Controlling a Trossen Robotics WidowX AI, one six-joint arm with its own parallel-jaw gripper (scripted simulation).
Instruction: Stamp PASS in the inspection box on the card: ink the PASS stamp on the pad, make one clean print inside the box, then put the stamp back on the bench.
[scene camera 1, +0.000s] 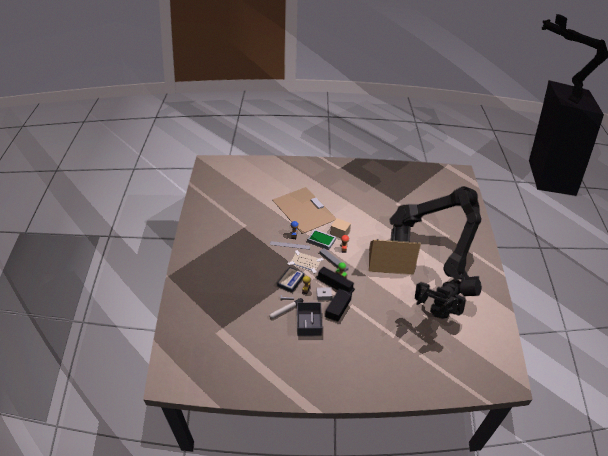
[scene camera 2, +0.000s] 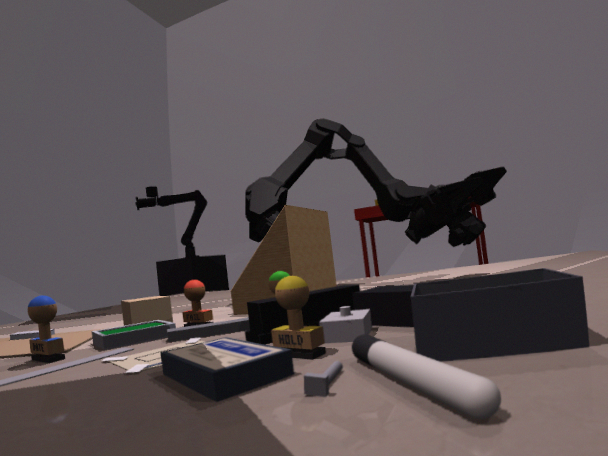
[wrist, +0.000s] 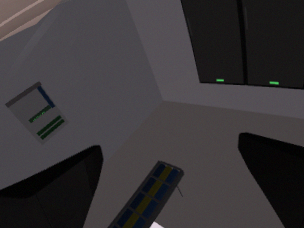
My gripper (scene camera 2: 493, 173) is open, holding nothing. I also see a red-knobbed stamp (scene camera 2: 194, 290), a yellow-knobbed hold stamp (scene camera 2: 292, 292), a dark box (scene camera 2: 540, 310) and a white cylinder (scene camera 2: 478, 397).
The dark box also shows in scene camera 1 (scene camera 1: 309, 315). My gripper shows as well in scene camera 1 (scene camera 1: 427, 307) and in the wrist view (wrist: 170, 147). The wrist view misses the red-knobbed stamp: it is out of frame. The wrist view does not show the yellow-knobbed hold stamp: it is out of frame.
